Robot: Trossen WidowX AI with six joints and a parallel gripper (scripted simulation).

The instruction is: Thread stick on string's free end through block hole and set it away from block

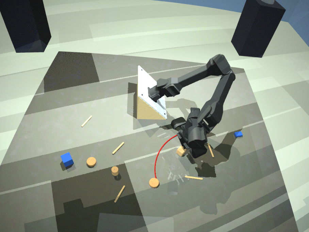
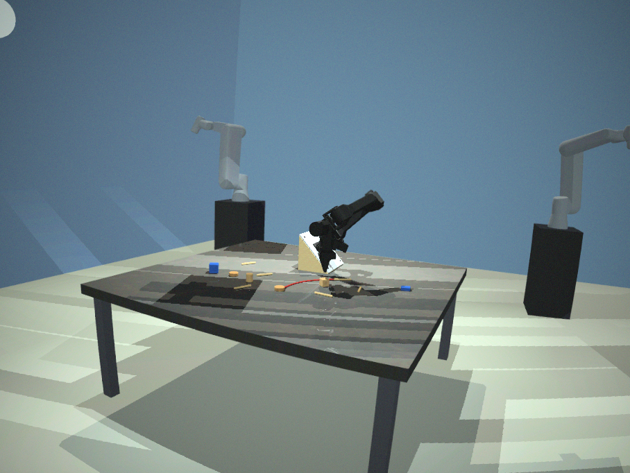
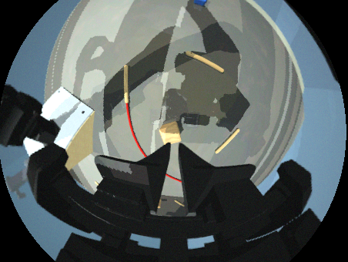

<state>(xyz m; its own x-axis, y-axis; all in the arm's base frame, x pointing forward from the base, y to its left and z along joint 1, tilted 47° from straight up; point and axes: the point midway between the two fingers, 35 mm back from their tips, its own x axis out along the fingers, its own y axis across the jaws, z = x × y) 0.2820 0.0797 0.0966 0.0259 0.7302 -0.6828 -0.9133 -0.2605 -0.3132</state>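
Right now the wooden block is 50 mm below my gripper tip and 10 mm behind it. The rest, counted from my gripper tip: wooden stick: 120 mm ahead, 60 mm below, 50 mm to the left; then blue cube: 500 mm to the right, 40 mm below, 30 mm ahead; then short wooden cylinder: 300 mm to the right, 90 mm ahead, 40 mm below.
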